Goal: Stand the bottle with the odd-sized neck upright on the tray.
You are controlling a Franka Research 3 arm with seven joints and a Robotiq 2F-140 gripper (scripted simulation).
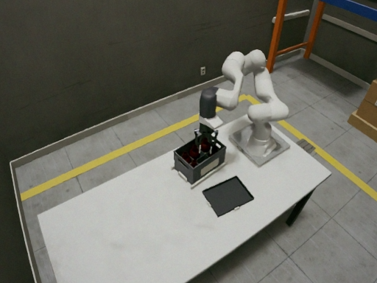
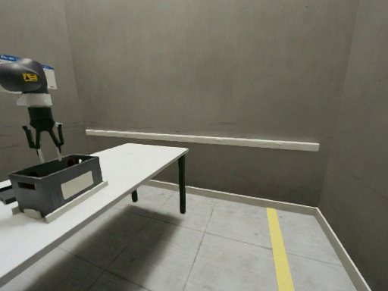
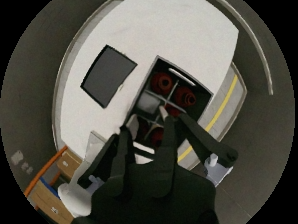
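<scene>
Right now my hand is 40 mm to the left of the dark grey crate and 130 mm above it. Also, from my hand: flat black tray: 240 mm to the left, 200 mm below.
</scene>
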